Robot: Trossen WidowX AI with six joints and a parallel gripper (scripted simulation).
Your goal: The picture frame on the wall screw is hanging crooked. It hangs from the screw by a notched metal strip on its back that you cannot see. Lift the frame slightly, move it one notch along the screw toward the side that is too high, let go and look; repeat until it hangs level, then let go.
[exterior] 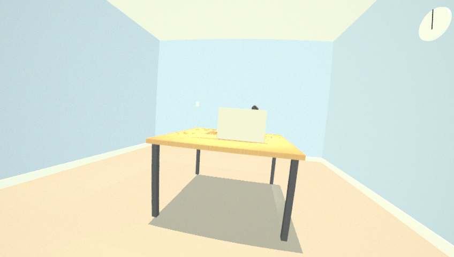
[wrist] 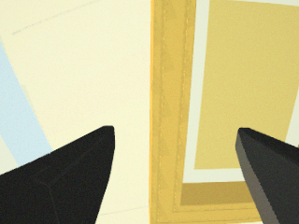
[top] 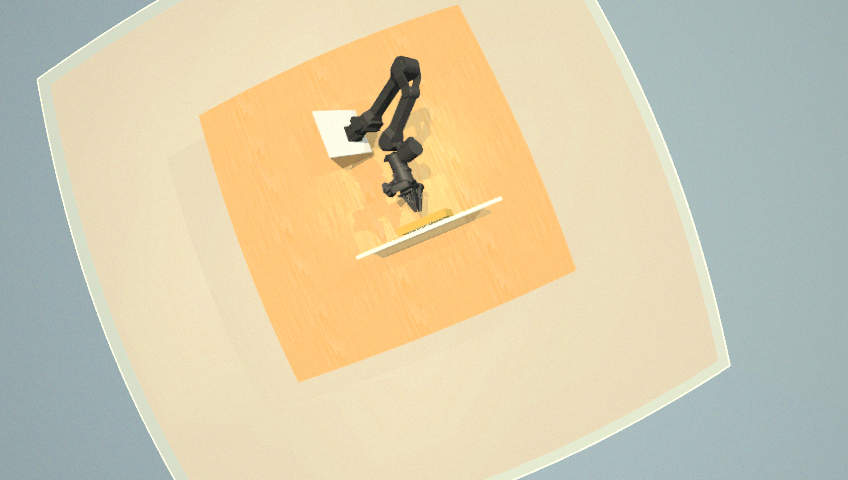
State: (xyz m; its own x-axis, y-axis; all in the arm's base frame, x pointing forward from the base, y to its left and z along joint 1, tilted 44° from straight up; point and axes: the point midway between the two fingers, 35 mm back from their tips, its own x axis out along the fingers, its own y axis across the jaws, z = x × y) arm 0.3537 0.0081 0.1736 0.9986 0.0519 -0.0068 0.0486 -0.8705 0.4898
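Now: gripper tip 5 cm short of the picture frame, 1 cm to the right of it and 5 cm above it. From my gripper tip the other things lie so: white wall panel 6 cm ahead, 1 cm to the left, 6 cm below.
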